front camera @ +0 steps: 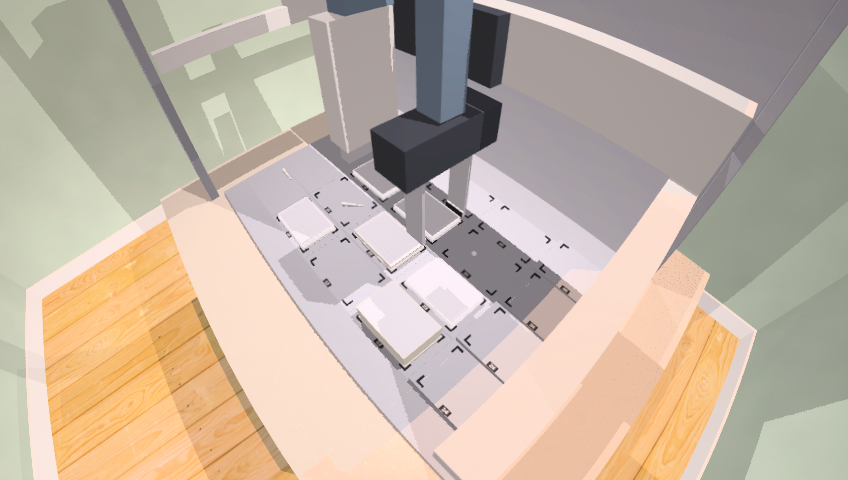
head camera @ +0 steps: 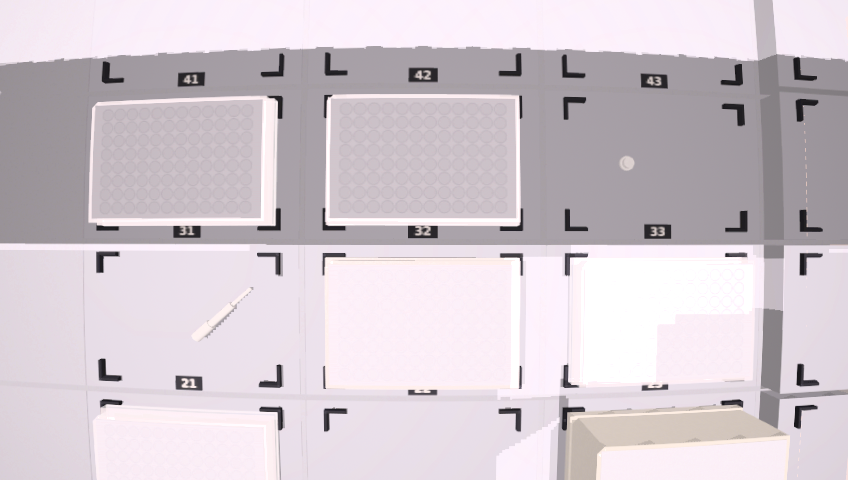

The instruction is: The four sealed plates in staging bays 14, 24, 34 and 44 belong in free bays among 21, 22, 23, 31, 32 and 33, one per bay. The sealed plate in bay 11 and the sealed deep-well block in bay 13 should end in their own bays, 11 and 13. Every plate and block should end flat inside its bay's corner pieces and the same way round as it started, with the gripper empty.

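Frame: origin at the robot's base, x left, y back, z up, level; centimetres.
Seen in the pictures: gripper, fingertip midpoint: (front camera: 436, 223); robot's base, link origin: (front camera: 278, 218).
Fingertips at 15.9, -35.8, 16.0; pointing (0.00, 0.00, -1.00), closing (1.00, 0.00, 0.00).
Pixels of each thing's middle, then the offset from my fingertips to it, as dx, dy, dz. "spot": a spot on its surface instead.
- sealed plate, body centre: (head camera: 423, 159) (front camera: 426, 213) +9.8, +13.0, -15.3
- bay 31, surface spot: (head camera: 176, 160) (front camera: 380, 174) spot: +9.8, +29.2, -14.6
- bay 22, surface spot: (head camera: 419, 324) (front camera: 387, 236) spot: -0.8, +13.2, -14.6
- bay 23, surface spot: (head camera: 660, 321) (front camera: 441, 285) spot: -0.7, -2.7, -14.6
- deep-well block, body centre: (front camera: 398, 322) -11.6, -3.4, -13.9
- pen-like tool, body centre: (head camera: 223, 313) (front camera: 352, 204) -0.4, +26.6, -15.7
- small round cap, body centre: (head camera: 627, 163) (front camera: 474, 253) +9.9, -1.1, -15.8
- thin piece, body centre: (front camera: 287, 174) -7.0, +48.2, -15.7
My gripper (front camera: 435, 224) is open and empty. Its two jaws are low over the sealed plate (front camera: 441, 217) (head camera: 422, 157) in bay 32, one towards row 2 and one towards row 4. Their exact height is unclear. More sealed plates lie flat in bay 31 (front camera: 373, 176) (head camera: 176, 160), partly hidden in the front view, in bay 22 (front camera: 387, 239) (head camera: 419, 324), and in bay 23 (front camera: 443, 291) (head camera: 660, 321). The plate (front camera: 306, 221) (head camera: 184, 449) is in bay 11, the deep-well block (front camera: 398, 324) (head camera: 693, 463) in bay 13. No plate shows in bays 14, 24, 34 and 44.
A pen-like tool (front camera: 352, 204) (head camera: 220, 315) lies in bay 21. A small round cap (front camera: 473, 253) (head camera: 626, 162) lies in bay 33. A thin piece (front camera: 286, 173) lies near the deck's left end. The pale pipetting stage (front camera: 360, 77) stands left of my gripper.
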